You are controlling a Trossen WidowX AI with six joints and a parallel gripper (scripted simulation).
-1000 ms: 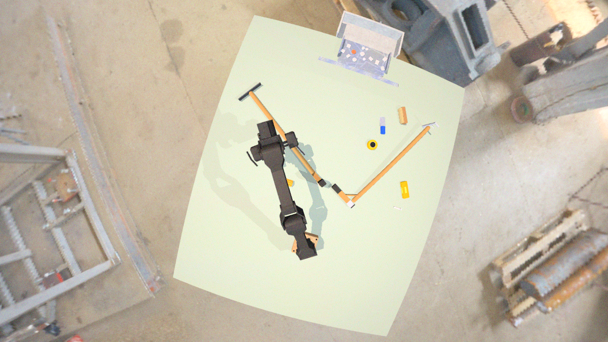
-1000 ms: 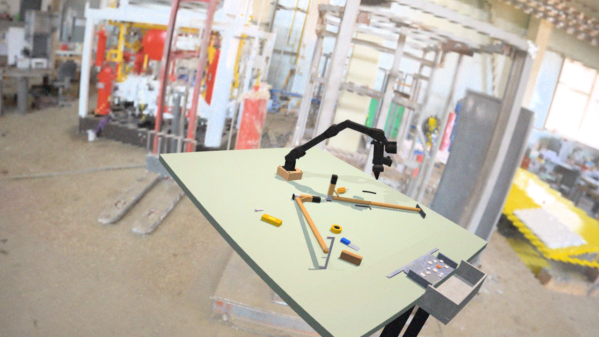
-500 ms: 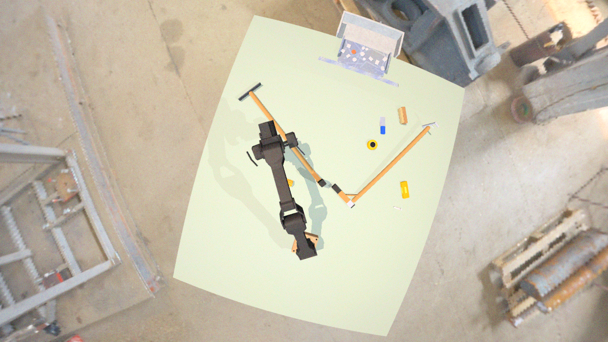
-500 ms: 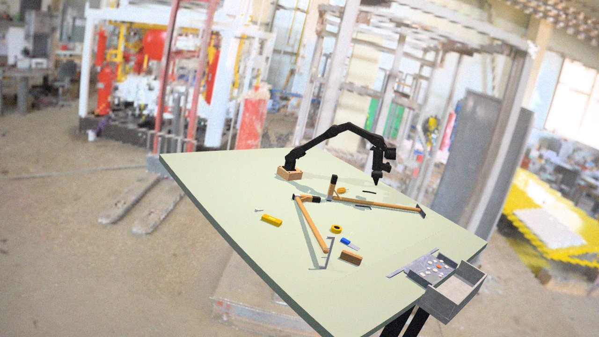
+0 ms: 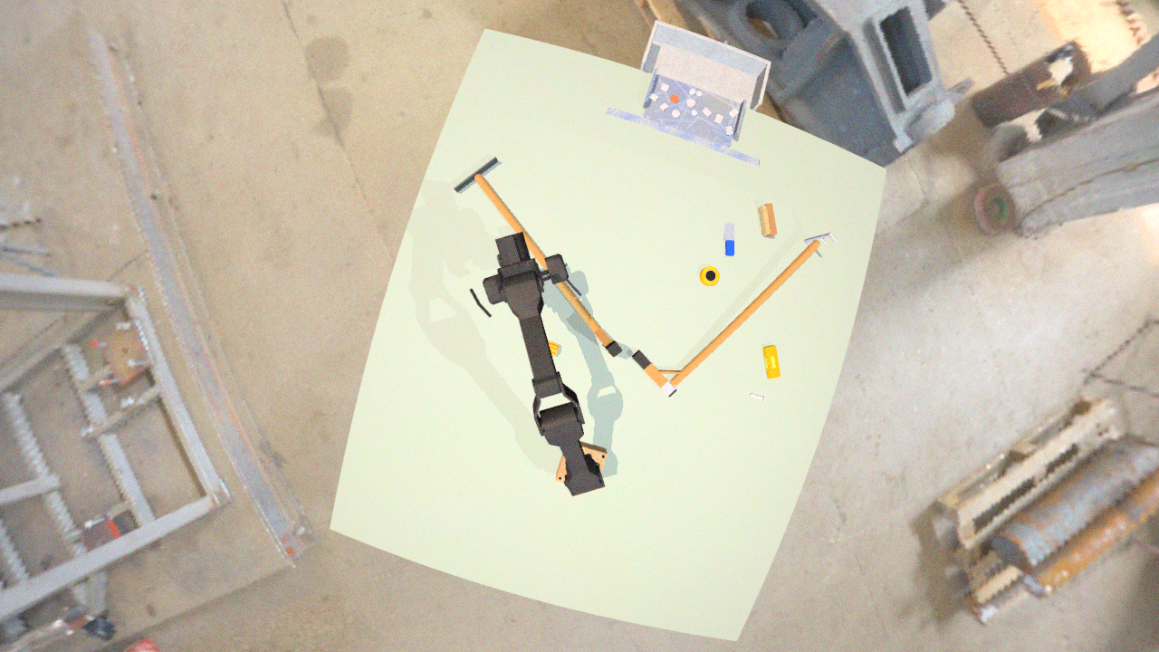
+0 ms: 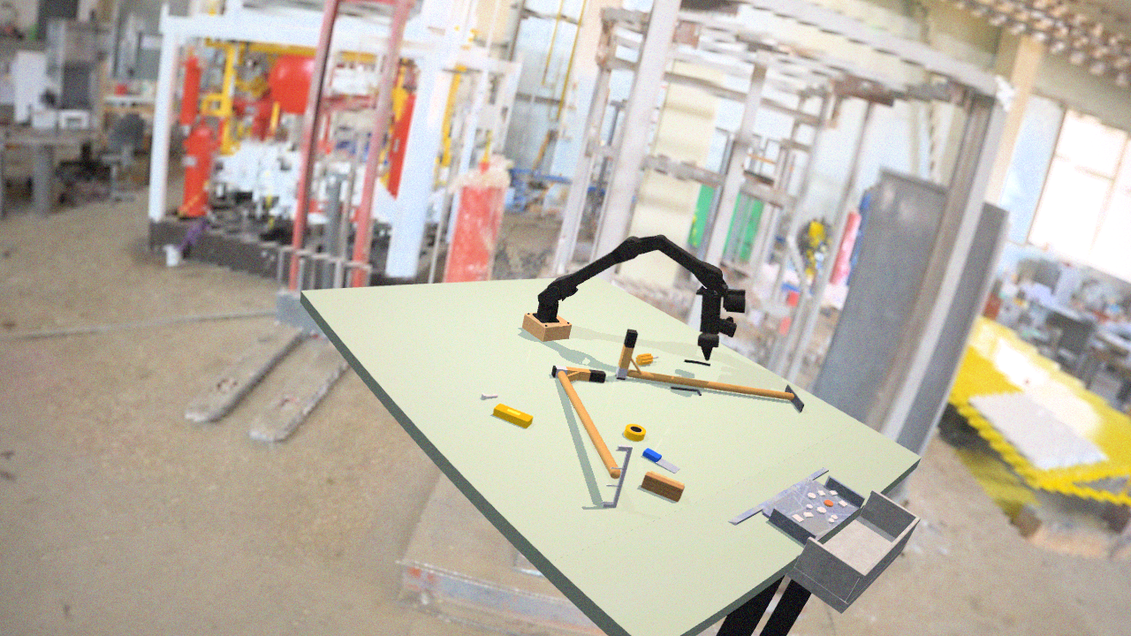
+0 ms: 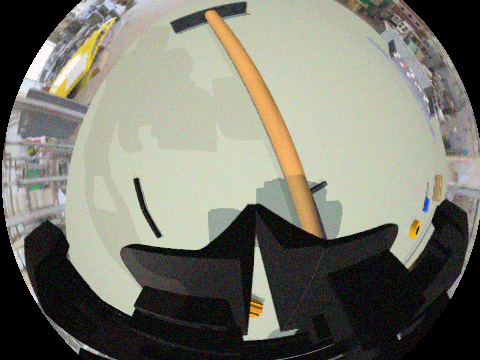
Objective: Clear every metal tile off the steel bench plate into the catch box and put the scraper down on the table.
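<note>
The long scraper is 60 mm ahead of my gripper tip, 10 mm to the right of it and 10 mm below it. Also, from my gripper tip: black bent piece: 120 mm behind, 90 mm to the left, 70 mm below; yellow tape roll: 430 mm to the right, 210 mm ahead, 60 mm below; yellow-handled screwdriver: 140 mm behind, 110 mm to the right, 60 mm below.
</note>
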